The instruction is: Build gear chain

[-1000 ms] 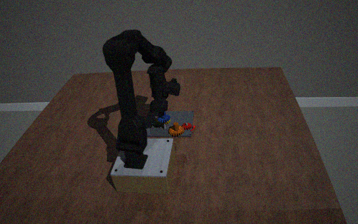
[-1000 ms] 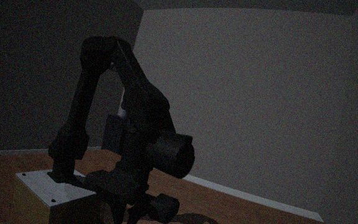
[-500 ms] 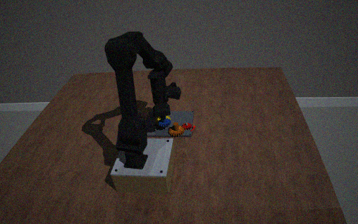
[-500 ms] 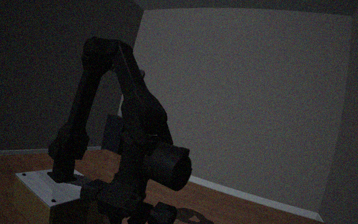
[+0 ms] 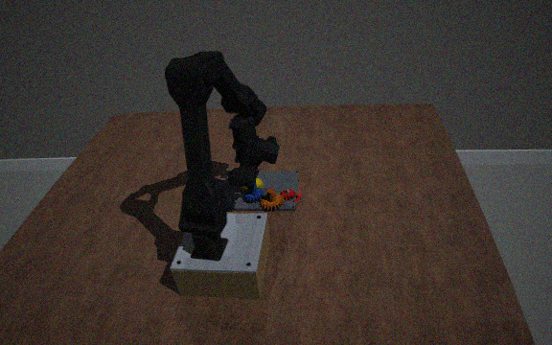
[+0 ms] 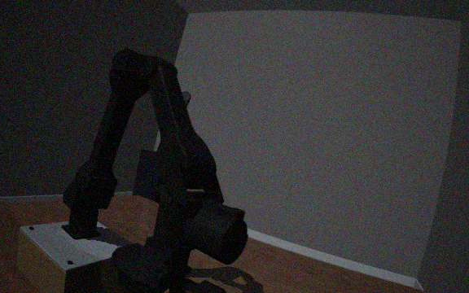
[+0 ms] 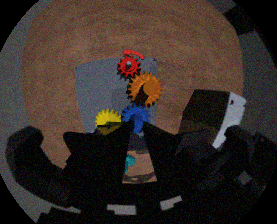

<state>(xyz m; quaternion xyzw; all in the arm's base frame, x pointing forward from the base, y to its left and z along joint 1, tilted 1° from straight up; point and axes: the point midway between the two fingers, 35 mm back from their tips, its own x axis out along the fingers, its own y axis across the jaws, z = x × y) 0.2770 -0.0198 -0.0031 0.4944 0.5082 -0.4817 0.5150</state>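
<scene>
My gripper tip is 1 cm past the orange gear, 5 cm to the left of it and 2 cm above it. The rest, counted from my gripper tip: red gear (2 cm ahead, 9 cm to the right, 3 cm below); blue gear (1 cm below); teal gear (2 cm ahead, 16 cm to the left, 3 cm below).
</scene>
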